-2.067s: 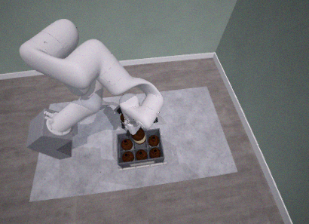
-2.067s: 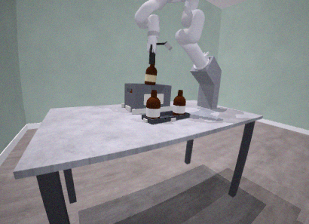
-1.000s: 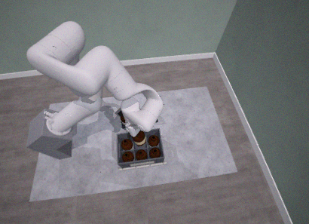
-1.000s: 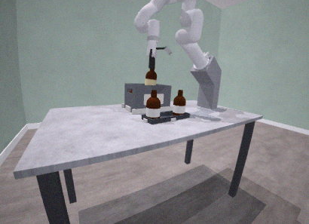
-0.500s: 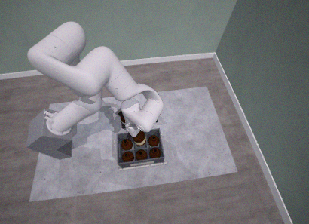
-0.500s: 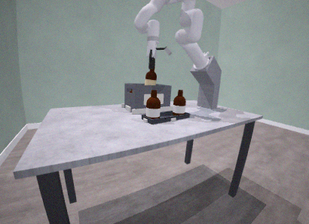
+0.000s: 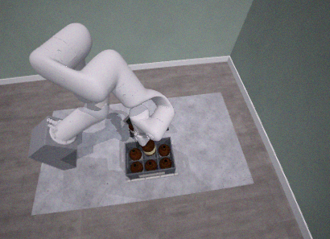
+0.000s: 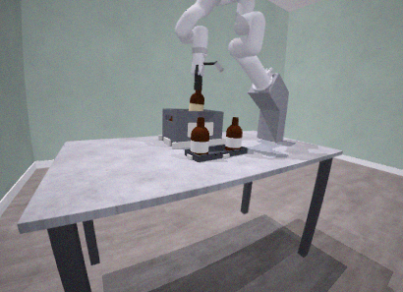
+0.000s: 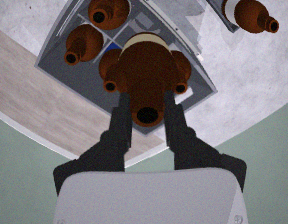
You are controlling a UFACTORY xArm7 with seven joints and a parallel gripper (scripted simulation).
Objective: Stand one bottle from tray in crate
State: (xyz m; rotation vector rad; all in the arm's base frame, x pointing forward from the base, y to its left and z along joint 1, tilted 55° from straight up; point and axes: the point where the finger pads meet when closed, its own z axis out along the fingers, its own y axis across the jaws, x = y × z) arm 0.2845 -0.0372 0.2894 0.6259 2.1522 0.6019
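Right now my hand is 8 cm above the glass bottle. The rest, counted from my hand: grey crate: 1 cm ahead, 4 cm to the right, 21 cm below; then dark tray: 6 cm behind, 20 cm to the left, 29 cm below.
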